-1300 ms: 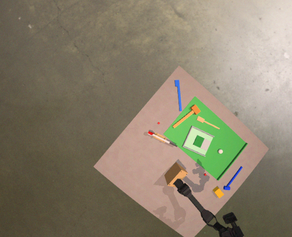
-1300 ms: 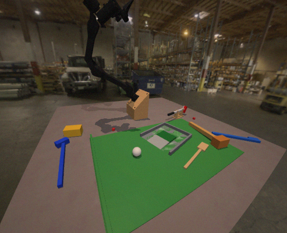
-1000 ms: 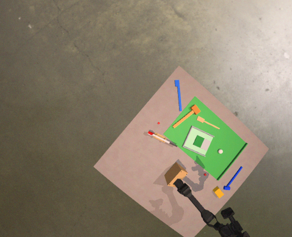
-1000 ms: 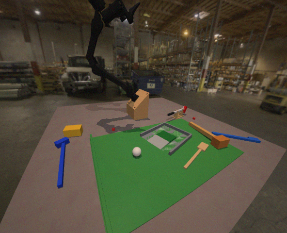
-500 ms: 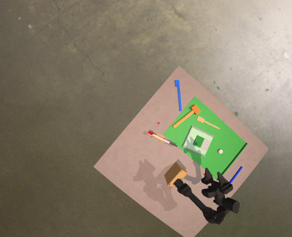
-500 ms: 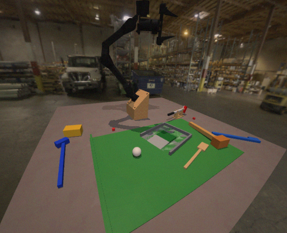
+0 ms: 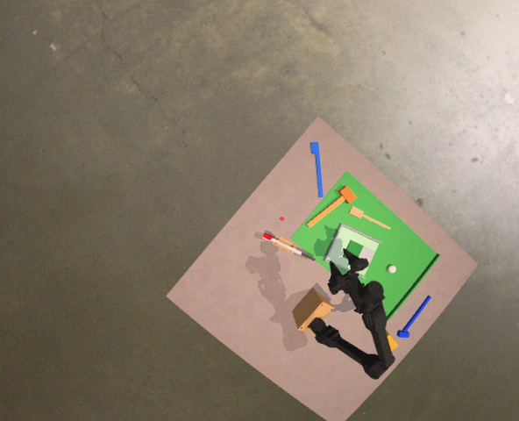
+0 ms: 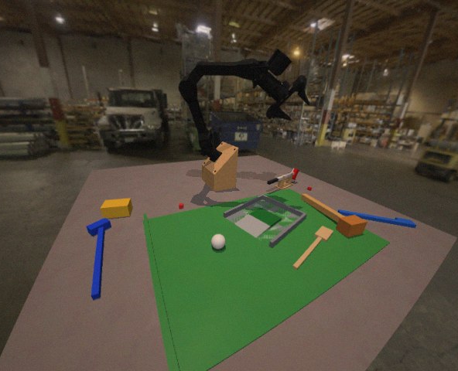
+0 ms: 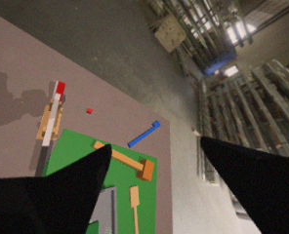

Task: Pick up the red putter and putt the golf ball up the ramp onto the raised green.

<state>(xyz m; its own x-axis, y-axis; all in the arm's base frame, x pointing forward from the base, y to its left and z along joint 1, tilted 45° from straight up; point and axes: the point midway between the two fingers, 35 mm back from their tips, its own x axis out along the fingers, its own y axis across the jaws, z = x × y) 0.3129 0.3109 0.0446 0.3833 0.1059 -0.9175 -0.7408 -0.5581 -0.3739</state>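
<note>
Now: gripper tip 11 cm past the red putter, 11 cm to the right of it and 34 cm above it. Round my gripper tip: green mat 16 cm ahead, 26 cm to the right, 39 cm below; then wooden rack 11 cm behind, 12 cm to the left, 36 cm below; then white golf ball 15 cm ahead, 43 cm to the right, 37 cm below.
</note>
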